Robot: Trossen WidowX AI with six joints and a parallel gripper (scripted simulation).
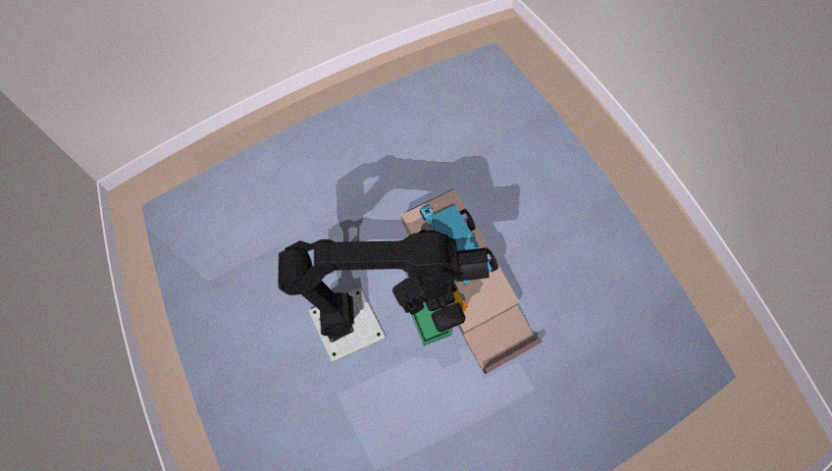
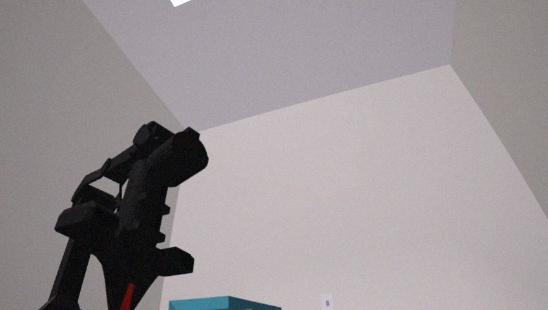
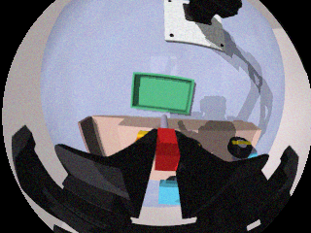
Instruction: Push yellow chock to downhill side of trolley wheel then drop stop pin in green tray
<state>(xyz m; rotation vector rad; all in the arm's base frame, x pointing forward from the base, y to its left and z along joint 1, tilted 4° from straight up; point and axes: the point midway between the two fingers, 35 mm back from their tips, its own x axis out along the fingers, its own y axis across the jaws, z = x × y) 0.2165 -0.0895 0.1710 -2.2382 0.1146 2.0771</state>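
My gripper tip is now 14 cm above the green tray and 2 cm past it. Also, from my gripper tip: cyan trolley: 11 cm ahead, 8 cm to the left, 2 cm below; then ramp: 11 cm ahead, 9 cm below, 8 cm to the left; then red-headed stop pin: right at my gripper tip.
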